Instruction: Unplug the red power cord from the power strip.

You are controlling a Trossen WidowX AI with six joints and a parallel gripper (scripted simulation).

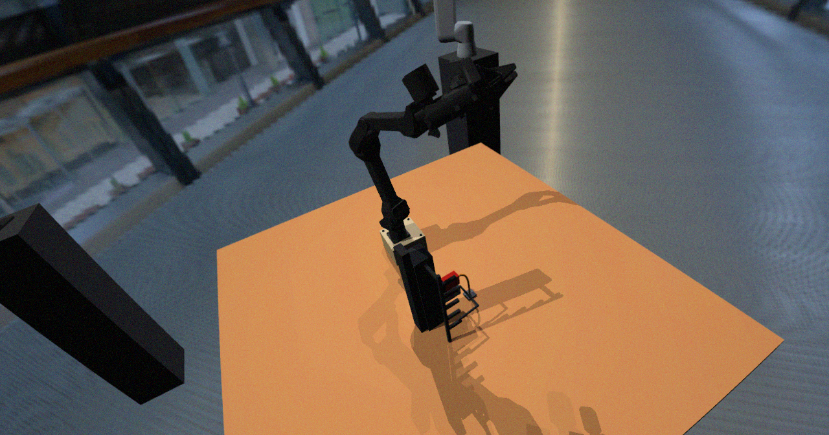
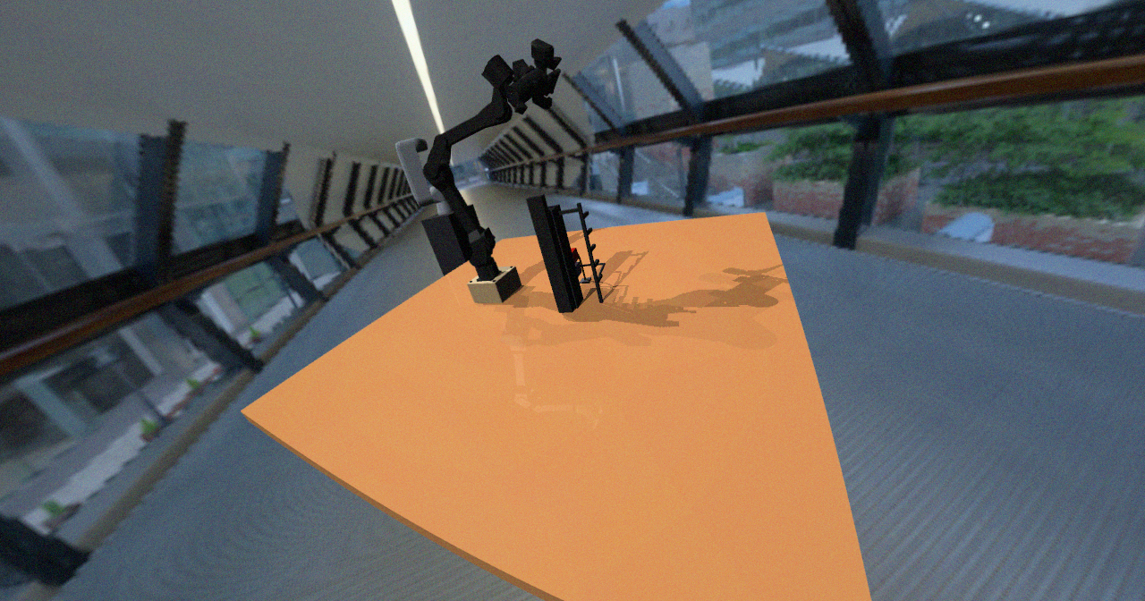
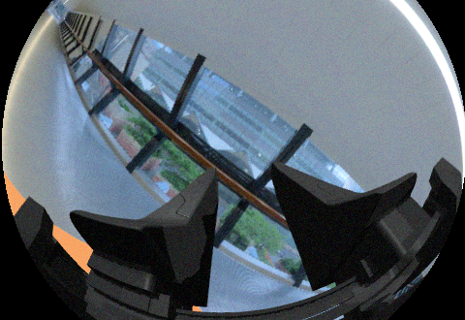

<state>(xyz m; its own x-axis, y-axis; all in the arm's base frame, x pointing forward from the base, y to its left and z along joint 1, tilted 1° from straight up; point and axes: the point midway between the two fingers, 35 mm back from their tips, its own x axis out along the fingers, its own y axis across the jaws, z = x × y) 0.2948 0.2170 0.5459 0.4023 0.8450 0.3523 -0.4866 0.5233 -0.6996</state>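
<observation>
Right now the red plug is 10 mm behind my gripper tip, 240 mm to the right of it and 510 mm below it.
</observation>
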